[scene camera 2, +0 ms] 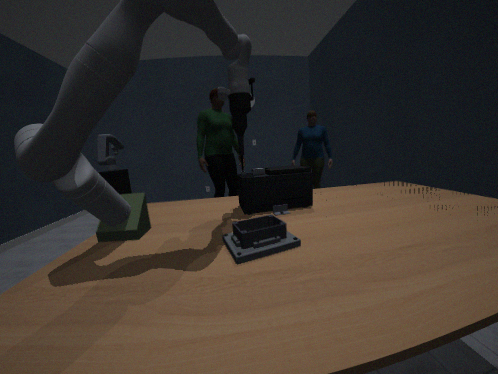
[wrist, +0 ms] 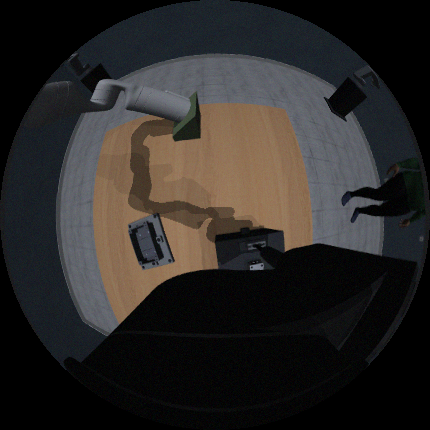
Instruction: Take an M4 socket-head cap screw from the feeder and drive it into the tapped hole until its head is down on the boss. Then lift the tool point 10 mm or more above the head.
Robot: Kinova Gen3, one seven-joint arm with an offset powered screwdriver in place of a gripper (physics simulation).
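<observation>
The black feeder (scene camera 2: 276, 192) (wrist: 230, 254) stands towards the back of the table. My dark screwdriver, the gripper (scene camera 2: 243, 170) (wrist: 256, 247), points down with its tip at the feeder's top, over the light slotted part in the wrist view. Whether the tip touches anything or carries a screw is too small and dark to tell. A dark open-topped housing (scene camera 2: 259, 233) (wrist: 145, 245) sits on a grey base plate (scene camera 2: 293, 242) (wrist: 168, 255), apart from the tool. The tapped hole and its boss cannot be made out.
The arm's base stands on a green block (scene camera 2: 142, 220) (wrist: 192, 126) on the wooden table (scene camera 2: 350, 280) (wrist: 240, 165). A small grey bracket (scene camera 2: 280, 208) is at the feeder's front. People in green (scene camera 2: 217, 132) and blue (scene camera 2: 313, 142) stand beyond the table.
</observation>
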